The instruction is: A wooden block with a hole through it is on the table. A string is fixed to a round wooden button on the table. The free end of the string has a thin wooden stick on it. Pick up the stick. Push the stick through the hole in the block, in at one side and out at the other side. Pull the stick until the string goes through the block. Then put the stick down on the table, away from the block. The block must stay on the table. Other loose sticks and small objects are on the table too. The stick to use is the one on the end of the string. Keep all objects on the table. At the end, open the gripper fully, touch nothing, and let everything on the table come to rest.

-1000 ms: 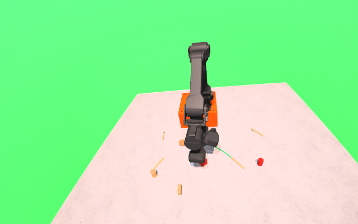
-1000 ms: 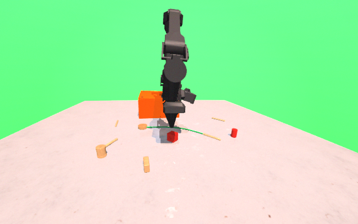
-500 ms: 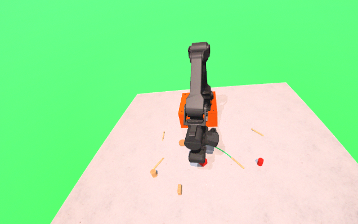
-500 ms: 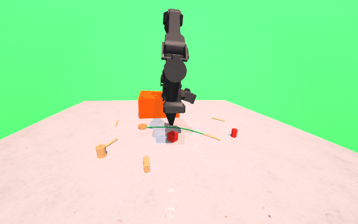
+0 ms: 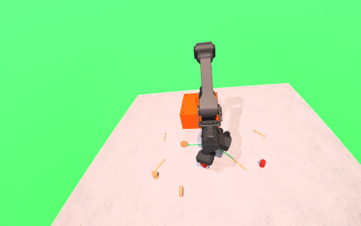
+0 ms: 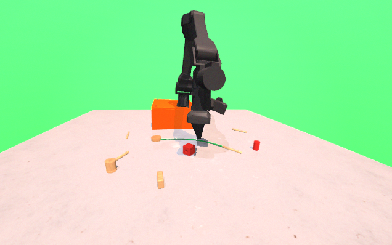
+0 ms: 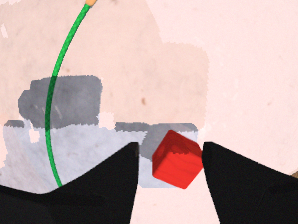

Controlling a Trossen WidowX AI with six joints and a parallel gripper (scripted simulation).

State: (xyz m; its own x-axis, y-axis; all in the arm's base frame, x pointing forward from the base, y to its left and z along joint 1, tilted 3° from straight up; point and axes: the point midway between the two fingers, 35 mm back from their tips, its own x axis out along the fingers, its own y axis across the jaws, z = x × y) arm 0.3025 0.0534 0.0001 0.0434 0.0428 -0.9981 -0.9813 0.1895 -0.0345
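Now: the red cube 4 cm below my gripper tip and 3 cm to the right of it. From my gripper tip the other things lie so: thin wooden stick 11 cm to the left, 6 cm below, 2 cm behind; small wooden block 15 cm ahead, 11 cm to the right, 5 cm below; round wooden button 16 cm to the right, 11 cm behind, 5 cm below.
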